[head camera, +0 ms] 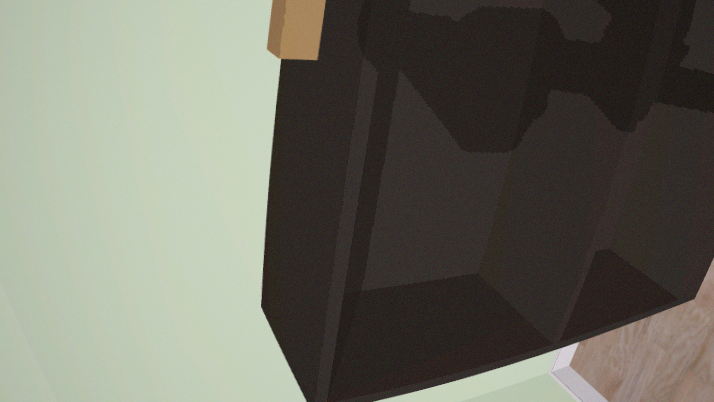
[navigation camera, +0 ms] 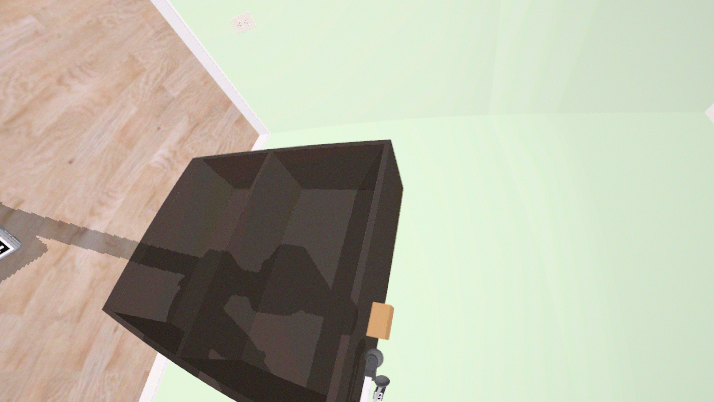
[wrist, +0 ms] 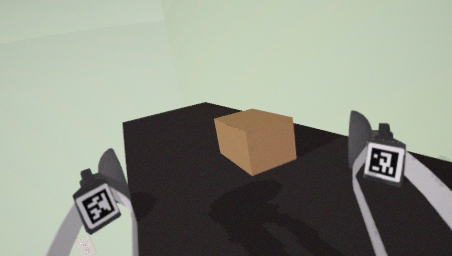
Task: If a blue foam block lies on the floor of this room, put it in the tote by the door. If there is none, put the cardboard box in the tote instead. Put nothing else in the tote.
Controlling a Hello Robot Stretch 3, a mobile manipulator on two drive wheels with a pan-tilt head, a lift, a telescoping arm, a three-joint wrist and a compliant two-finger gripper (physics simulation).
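Note:
The cardboard box is a small plain tan box resting on the top panel of a dark shelf unit. My gripper is open, its two fingertips wide apart. In the wrist view the box appears between and beyond the fingertips; in the navigation camera view it is close to them and apart from them. The head camera view does not show the gripper, and cuts off part of the box. No blue foam block and no tote show in these views.
The shelf unit has open compartments and stands against a pale green wall. A wall outlet is near the room corner. Wooden floor lies beside the unit. A grey part with a marker shows at the left edge.

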